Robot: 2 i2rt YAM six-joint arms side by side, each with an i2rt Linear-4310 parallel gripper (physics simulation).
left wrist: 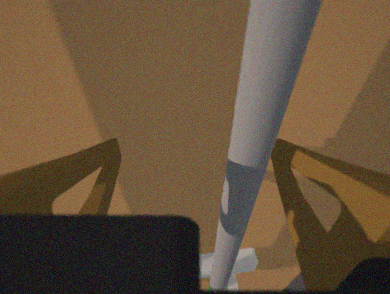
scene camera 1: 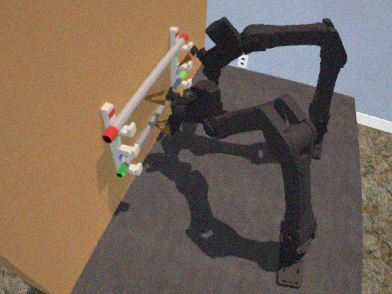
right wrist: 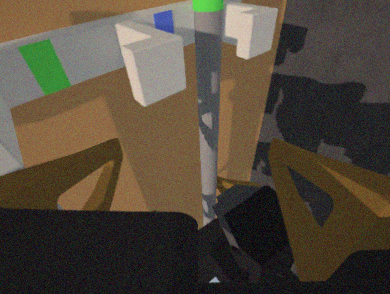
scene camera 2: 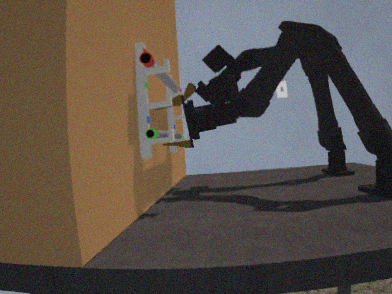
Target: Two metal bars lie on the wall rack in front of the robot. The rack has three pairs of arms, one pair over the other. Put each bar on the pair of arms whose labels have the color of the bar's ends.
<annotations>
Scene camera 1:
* my left gripper: 147, 110
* my right gripper: 186, 77
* red-ended bar: 110, 134
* brown wall: 67, 67
</annotations>
